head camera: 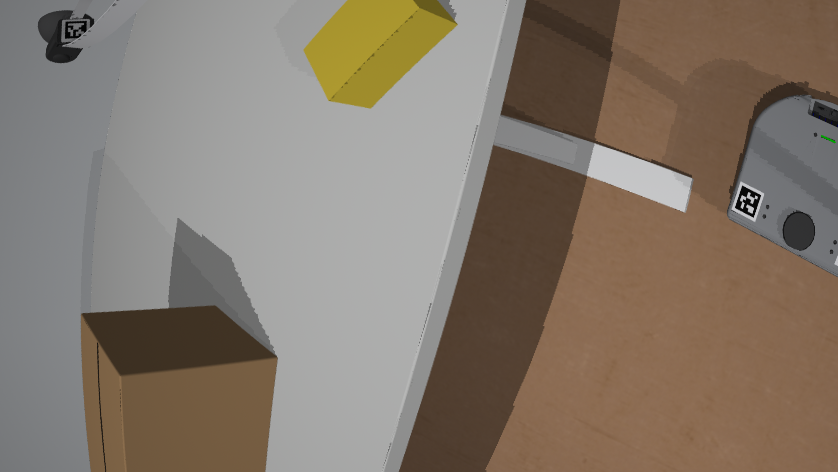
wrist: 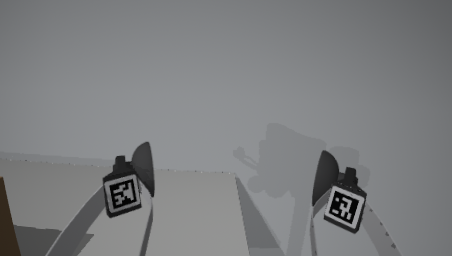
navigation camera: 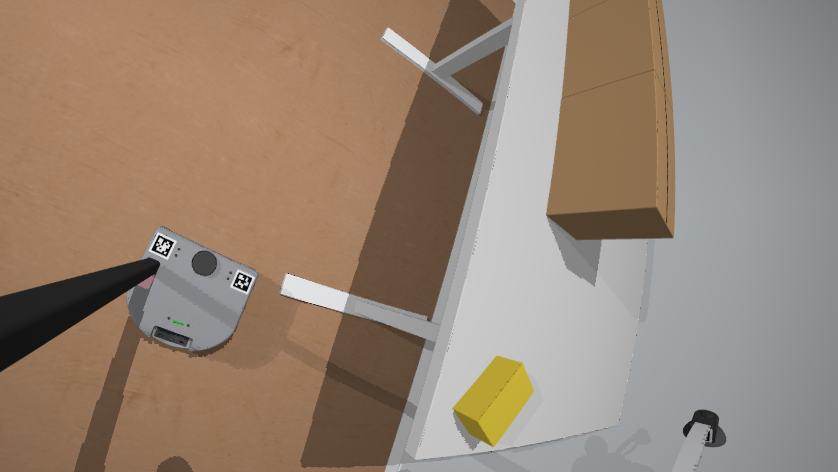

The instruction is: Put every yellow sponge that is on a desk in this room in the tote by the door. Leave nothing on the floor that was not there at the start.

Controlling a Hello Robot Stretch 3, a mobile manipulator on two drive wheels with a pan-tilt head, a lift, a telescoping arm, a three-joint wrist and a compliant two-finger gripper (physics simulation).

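Frame: origin at the robot's base, x ahead, y left, z up, level; millimetres.
Seen in the pictures: gripper, fingertip midpoint: point(wrist: 234, 165); robot's base, origin of the base link: point(head camera: 797, 229) point(navigation camera: 203, 261).
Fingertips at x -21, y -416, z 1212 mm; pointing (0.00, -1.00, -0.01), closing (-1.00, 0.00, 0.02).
Observation:
Offsets run from my fingertips to a thing's top centre. "spot": to the spot under its first point. Level surfaces: height alone.
A yellow sponge {dy +58, dx +24, dz -217 mm} point(head camera: 375, 52) point(navigation camera: 492, 401), a thick block, lies on the white desk {dz -262 mm} point(head camera: 351, 234) point(navigation camera: 516, 293) point(wrist: 195, 215) near its end, turned at an angle to the front edge. My gripper point(wrist: 234, 165) is open, its two fingertips wide apart, with the grey wall and the desk's far corner behind them. No thing shows between the fingertips. One fingertip shows at the upper left of the head view and at the lower right of the navigation view, beyond the desk's outline and apart from the sponge. The sponge does not show in the wrist view. The tote does not show.
A brown box-shaped unit {dy -15, dx +451, dz -82 mm} point(head camera: 193, 410) point(navigation camera: 609, 146) point(wrist: 7, 225) stands on the desk along the wall side. White desk feet {spot: dy -10, dx +76, dz -1187 mm} point(head camera: 639, 175) point(navigation camera: 316, 293) stick out over the wooden floor {dz -1212 mm} point(head camera: 662, 351) point(navigation camera: 205, 117). My grey base point(head camera: 782, 175) point(navigation camera: 193, 299) stands close to one foot.

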